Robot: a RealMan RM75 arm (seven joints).
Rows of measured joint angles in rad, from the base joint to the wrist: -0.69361 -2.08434 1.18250 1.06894 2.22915 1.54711 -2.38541; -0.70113 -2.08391 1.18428 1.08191 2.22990 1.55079 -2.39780; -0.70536 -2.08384 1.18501 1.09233 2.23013 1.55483 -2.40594; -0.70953 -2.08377 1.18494 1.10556 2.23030 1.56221 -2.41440; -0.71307 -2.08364 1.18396 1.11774 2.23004 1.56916 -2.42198; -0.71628 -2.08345 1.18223 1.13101 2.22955 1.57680 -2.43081; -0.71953 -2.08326 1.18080 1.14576 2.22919 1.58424 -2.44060; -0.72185 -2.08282 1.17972 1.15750 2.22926 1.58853 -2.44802; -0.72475 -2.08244 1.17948 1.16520 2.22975 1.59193 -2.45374; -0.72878 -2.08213 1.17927 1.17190 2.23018 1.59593 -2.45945; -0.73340 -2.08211 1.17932 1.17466 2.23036 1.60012 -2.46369; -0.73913 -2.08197 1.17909 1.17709 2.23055 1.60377 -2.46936; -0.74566 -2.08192 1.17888 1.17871 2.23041 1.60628 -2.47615; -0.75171 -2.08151 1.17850 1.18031 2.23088 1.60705 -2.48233; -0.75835 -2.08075 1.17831 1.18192 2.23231 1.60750 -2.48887; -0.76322 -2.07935 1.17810 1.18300 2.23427 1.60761 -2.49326; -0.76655 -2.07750 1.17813 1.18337 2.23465 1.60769 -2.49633; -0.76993 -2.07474 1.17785 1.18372 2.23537 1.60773 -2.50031; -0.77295 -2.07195 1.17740 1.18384 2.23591 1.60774 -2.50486; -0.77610 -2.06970 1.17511 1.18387 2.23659 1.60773 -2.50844; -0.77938 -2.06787 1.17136 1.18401 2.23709 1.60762 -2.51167; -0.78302 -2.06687 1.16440 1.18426 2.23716 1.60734 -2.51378
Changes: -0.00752 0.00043 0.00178 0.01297 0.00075 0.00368 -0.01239; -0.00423 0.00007 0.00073 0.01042 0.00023 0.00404 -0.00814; -0.00417 0.00007 -0.00007 0.01323 0.00017 0.00738 -0.00846; -0.00354 0.00013 -0.00098 0.01218 -0.00026 0.00695 -0.00758; -0.00321 0.00019 -0.00173 0.01327 -0.00049 0.00764 -0.00883; -0.00325 0.00019 -0.00143 0.01475 -0.00036 0.00744 -0.00979; -0.00232 0.00044 -0.00108 0.01174 0.00007 0.00429 -0.00742; -0.00290 0.00038 -0.00024 0.00770 0.00049 0.00340 -0.00572; -0.00403 0.00031 -0.00021 0.00670 0.00043 0.00400 -0.00571; -0.00462 0.00002 0.00005 0.00276 0.00018 0.00419 -0.00424; -0.00573 0.00014 -0.00023 0.00243 0.00019 0.00365 -0.00567; -0.00653 0.00005 -0.00021 0.00162 -0.00014 0.00251 -0.00679; -0.00605 0.00041 -0.00038 0.00160 0.00047 0.00077 -0.00618; -0.00664 0.00076 -0.00019 0.00161 0.00143 0.00045 -0.00654; -0.00487 0.00140 -0.00021 0.00108 0.00196 0.00011 -0.00439; -0.00333 0.00185 0.00003 0.00037 0.00038 0.00008 -0.00307; -0.00338 0.00276 -0.00028 0.00035 0.00072 0.00004 -0.00398; -0.00302 0.00279 -0.00045 0.00012 0.00054 0.00001 -0.00455; -0.00315 0.00225 -0.00229 0.00003 0.00068 -0.00001 -0.00358; -0.00328 0.00183 -0.00375 0.00014 0.00050 -0.00011 -0.00323; -0.00364 0.00100 -0.00696 0.00025 0.00007 -0.00028 -0.00211
